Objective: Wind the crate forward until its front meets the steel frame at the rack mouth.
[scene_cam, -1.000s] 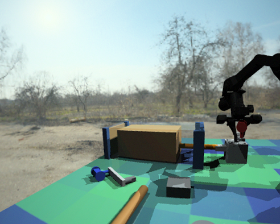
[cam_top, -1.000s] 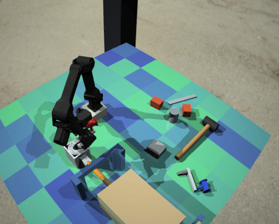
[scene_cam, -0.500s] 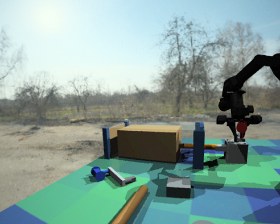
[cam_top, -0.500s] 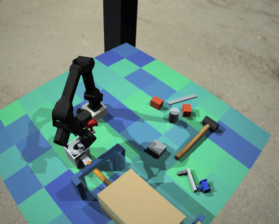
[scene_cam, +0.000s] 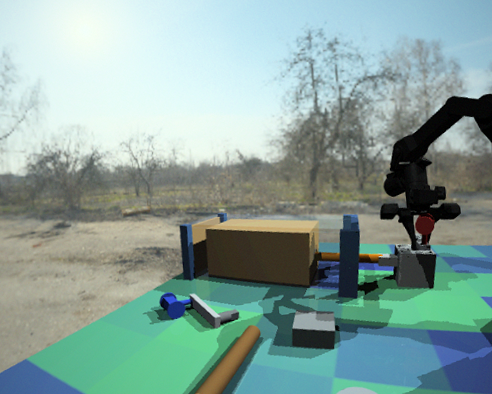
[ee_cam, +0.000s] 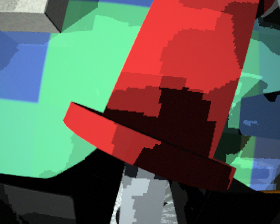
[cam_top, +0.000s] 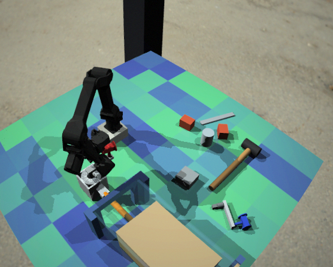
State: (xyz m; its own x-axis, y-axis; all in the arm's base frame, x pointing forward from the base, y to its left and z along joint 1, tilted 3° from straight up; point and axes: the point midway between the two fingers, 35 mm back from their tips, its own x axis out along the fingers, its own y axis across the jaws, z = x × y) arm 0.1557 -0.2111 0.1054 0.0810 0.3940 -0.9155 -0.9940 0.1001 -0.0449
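The red-knobbed crank is 2 cm above my gripper tip and 1 cm to the right of it. Round my gripper tip: grey winch: 8 cm below, 7 cm to the right, 2 cm behind; red knob: 5 cm above, 3 cm to the left; blue frame: 15 cm ahead, 8 cm to the right, 1 cm below.
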